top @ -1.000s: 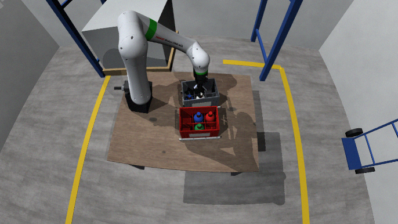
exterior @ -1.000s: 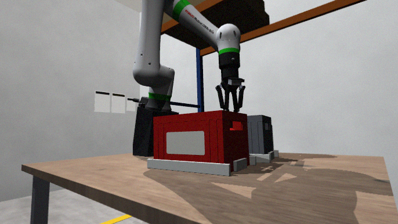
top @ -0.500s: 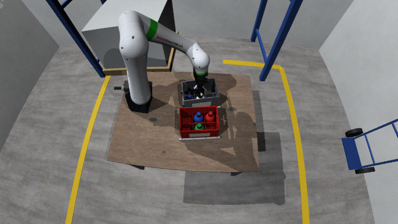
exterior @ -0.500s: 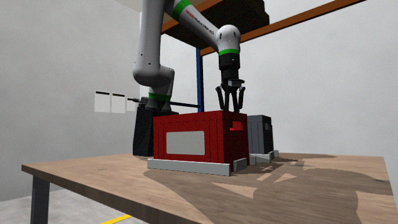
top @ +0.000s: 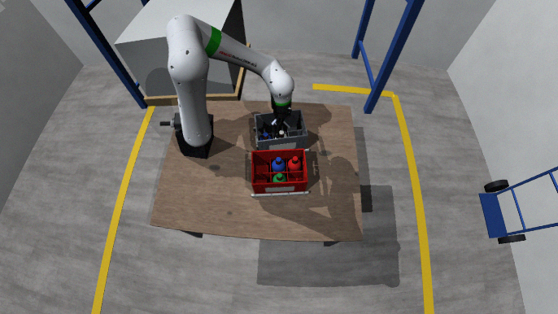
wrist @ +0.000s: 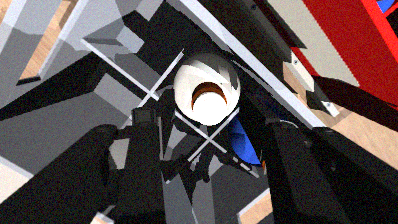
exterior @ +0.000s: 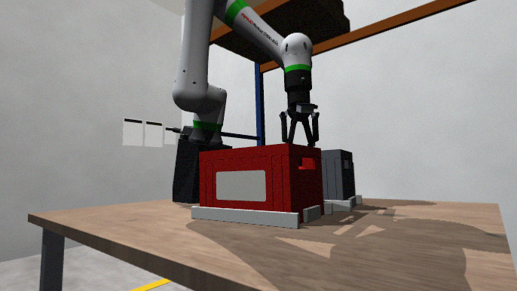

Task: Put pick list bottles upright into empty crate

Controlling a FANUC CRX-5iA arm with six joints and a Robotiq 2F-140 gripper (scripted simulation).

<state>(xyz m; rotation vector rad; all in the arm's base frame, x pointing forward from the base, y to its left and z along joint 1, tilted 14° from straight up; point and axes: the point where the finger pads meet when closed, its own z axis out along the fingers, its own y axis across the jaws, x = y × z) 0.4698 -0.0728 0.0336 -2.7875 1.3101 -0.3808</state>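
The white bottle lies 80 mm below my hand. From my hand the other things lie so: grey crate: 40 mm to the left, 90 mm below; then red bottle: 50 mm ahead, 170 mm to the right, 80 mm below; then blue bottle: 90 mm behind, 80 mm below.
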